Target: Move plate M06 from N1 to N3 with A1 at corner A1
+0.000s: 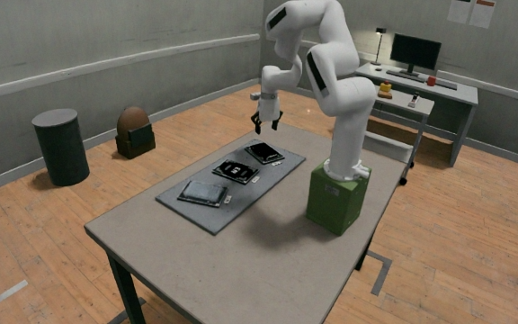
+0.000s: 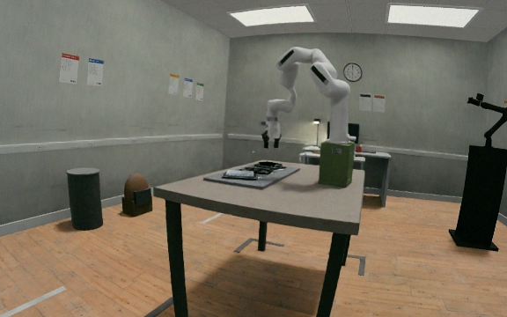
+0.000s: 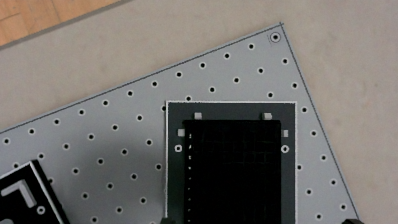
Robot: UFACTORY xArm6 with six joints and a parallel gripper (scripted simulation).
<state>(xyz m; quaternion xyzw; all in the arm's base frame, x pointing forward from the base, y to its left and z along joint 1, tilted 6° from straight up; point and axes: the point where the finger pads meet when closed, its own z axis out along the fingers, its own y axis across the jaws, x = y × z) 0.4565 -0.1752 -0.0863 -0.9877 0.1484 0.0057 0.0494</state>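
The dark plate lies 110 mm below my hand.
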